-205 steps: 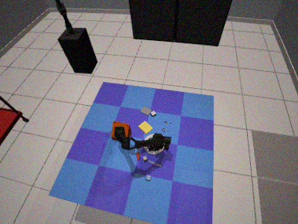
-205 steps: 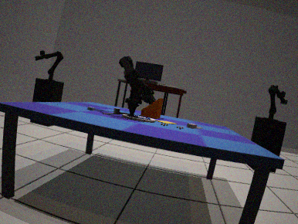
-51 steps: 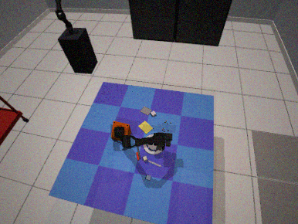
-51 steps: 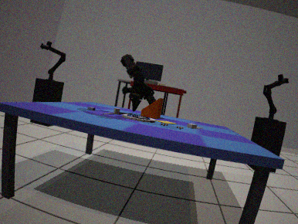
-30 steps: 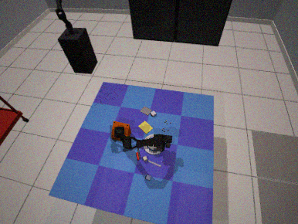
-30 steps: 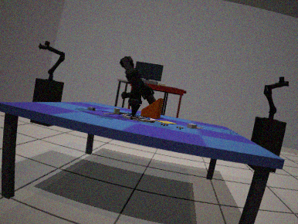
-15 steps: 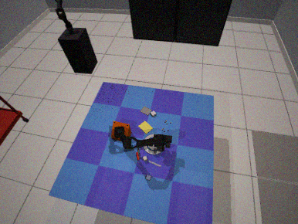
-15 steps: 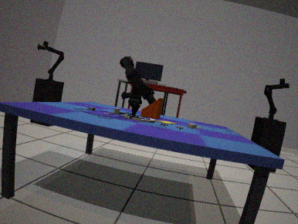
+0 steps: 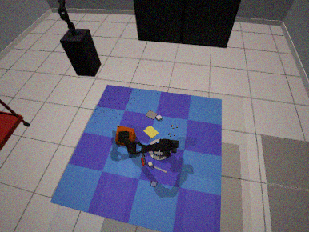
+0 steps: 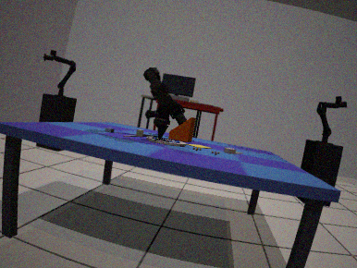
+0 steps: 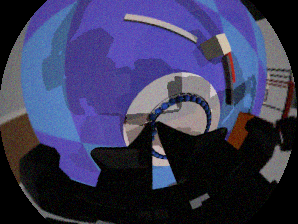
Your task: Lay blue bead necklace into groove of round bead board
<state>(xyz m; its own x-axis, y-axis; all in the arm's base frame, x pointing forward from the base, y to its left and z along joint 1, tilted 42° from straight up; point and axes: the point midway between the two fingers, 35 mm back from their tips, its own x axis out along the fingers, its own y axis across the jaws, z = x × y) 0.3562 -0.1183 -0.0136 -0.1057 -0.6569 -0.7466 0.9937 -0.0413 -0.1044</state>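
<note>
The round white bead board lies 50 mm behind my gripper tip, 30 mm to the left of it and 10 mm below it. The rest, counted from my gripper tip: red-handled tool 180 mm behind, 90 mm to the right, 10 mm below; then yellow card 160 mm behind, 190 mm to the left, 10 mm below; then thin pale stick 20 mm behind, 150 mm to the right, 10 mm below.
</note>
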